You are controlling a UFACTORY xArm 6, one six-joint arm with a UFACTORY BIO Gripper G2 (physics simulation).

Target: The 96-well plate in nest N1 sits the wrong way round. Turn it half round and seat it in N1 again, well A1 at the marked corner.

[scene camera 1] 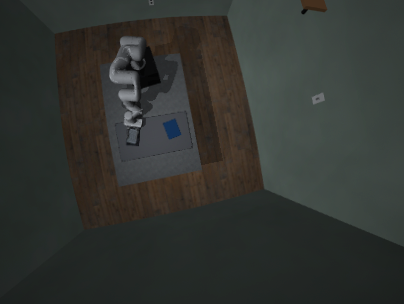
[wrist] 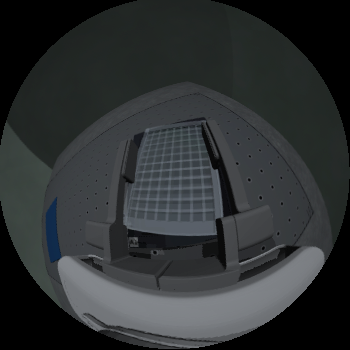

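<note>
The clear 96-well plate (scene camera 1: 132,136) (wrist: 172,175) lies level between the fingers of my gripper (scene camera 1: 133,134) (wrist: 170,153), which is shut on its two long sides. The dark nest (wrist: 150,243) shows past the plate's near edge and at its far corners. A small label (wrist: 133,242), dim here, is on the nest near the left finger's base. Whether the plate rests in the nest or hangs slightly above it, I cannot tell. The plate's own well A1 is too small to make out.
A grey deck with rows of holes (scene camera 1: 155,146) (wrist: 280,175) lies around the nest. A flat blue rectangle (scene camera 1: 172,129) (wrist: 53,230) is on the deck, to the right of the plate in the scene view and at the left edge of the wrist view.
</note>
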